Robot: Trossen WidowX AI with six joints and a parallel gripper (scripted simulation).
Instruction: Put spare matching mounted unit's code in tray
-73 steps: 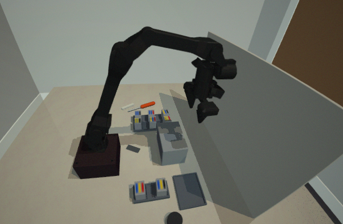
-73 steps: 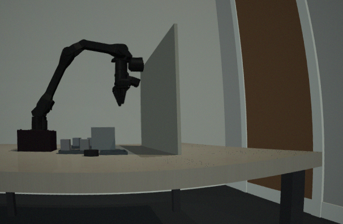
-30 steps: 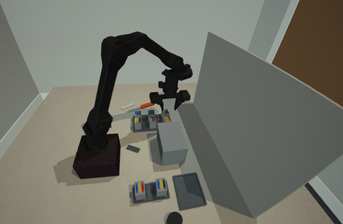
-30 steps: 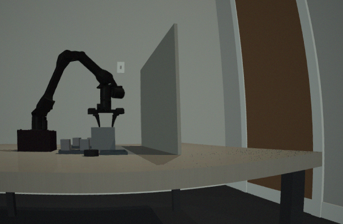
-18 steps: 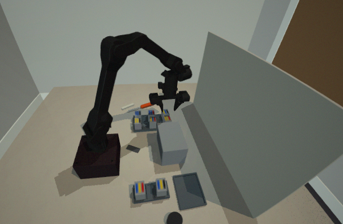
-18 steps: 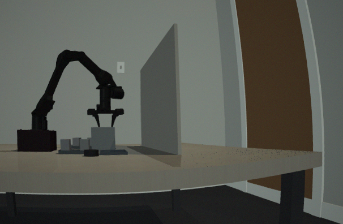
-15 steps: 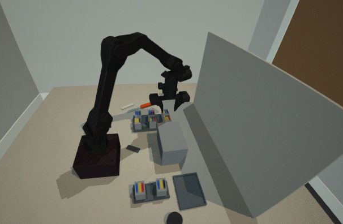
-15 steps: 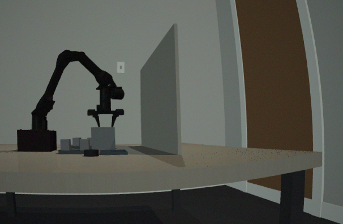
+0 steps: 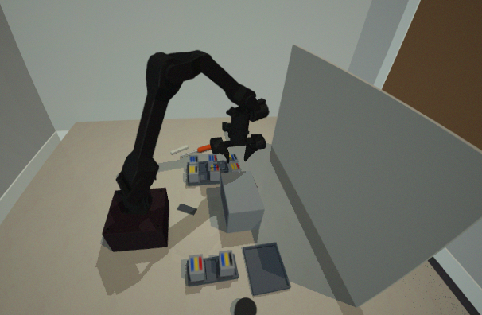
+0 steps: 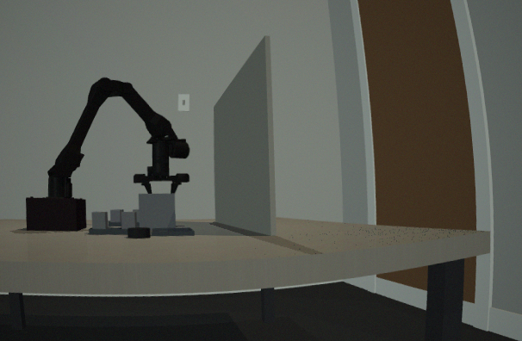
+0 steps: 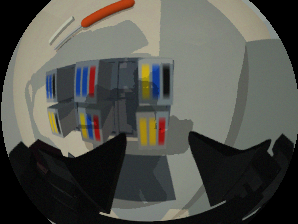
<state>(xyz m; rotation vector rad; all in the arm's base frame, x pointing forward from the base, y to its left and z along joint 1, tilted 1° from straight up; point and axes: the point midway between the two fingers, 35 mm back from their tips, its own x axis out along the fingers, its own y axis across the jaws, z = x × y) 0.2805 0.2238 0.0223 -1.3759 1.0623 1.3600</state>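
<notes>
Now: the grey spare 30 mm below my gripper tip and 10 mm to the right of it. Also, from my gripper tip: dark tray (360 mm to the right, 70 mm below, 70 mm ahead); then grey panel (240 mm ahead, 160 mm above, 130 mm to the right); then mounted unit (160 mm to the right, 20 mm below, 10 mm ahead).
</notes>
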